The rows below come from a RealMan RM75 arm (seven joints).
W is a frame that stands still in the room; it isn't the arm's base.
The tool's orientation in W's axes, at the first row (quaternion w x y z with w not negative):
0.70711, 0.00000, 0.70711, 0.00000
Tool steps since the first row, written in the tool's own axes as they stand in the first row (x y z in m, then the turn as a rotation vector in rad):
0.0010, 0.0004, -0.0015, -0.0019, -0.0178, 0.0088
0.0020, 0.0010, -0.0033, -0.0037, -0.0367, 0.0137
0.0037, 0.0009, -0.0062, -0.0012, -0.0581, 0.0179
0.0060, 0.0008, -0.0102, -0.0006, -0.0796, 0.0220
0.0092, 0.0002, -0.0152, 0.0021, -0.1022, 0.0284
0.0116, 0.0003, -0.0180, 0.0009, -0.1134, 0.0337
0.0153, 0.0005, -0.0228, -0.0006, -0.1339, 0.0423
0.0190, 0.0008, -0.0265, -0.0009, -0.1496, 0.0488
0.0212, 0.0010, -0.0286, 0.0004, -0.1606, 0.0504
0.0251, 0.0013, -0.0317, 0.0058, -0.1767, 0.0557
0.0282, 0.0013, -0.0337, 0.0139, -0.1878, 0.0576
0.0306, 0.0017, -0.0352, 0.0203, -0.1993, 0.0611
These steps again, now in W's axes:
-0.0015, 0.0004, -0.0010, 0.0088, -0.0178, 0.0019
-0.0033, 0.0010, -0.0020, 0.0137, -0.0367, 0.0037
-0.0062, 0.0009, -0.0037, 0.0179, -0.0581, 0.0012
-0.0102, 0.0008, -0.0060, 0.0220, -0.0796, 0.0006
-0.0152, 0.0002, -0.0092, 0.0284, -0.1022, -0.0021
-0.0180, 0.0003, -0.0116, 0.0337, -0.1134, -0.0009
-0.0228, 0.0005, -0.0153, 0.0423, -0.1339, 0.0006
-0.0265, 0.0008, -0.0190, 0.0488, -0.1496, 0.0009
-0.0286, 0.0010, -0.0212, 0.0504, -0.1606, -0.0004
-0.0317, 0.0013, -0.0251, 0.0557, -0.1767, -0.0058
-0.0337, 0.0013, -0.0282, 0.0576, -0.1878, -0.0139
-0.0352, 0.0017, -0.0306, 0.0611, -0.1993, -0.0203

